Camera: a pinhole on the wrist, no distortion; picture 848 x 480 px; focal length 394.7 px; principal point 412.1 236.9 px. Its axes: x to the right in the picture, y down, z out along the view. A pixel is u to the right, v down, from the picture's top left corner.
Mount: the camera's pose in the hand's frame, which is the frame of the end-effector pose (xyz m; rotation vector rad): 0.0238 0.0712 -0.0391 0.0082 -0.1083 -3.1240
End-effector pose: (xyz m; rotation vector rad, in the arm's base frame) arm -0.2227 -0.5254 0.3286 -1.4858 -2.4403 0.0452
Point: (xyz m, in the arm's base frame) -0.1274 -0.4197 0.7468
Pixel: behind the camera
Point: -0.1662 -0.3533 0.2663
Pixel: 86 18
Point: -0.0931 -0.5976 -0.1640
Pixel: 618 185
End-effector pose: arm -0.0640 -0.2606 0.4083 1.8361 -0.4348 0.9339
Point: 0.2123 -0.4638 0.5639
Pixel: 75 359
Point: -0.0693 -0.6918 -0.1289
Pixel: 779 414
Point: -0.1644 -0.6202 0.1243
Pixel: 769 279
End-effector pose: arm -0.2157 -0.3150 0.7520 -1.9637 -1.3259 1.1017
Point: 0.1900 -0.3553 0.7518
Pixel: behind the camera
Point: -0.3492 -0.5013 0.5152
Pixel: 601 100
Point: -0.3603 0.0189 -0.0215
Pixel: 59 47
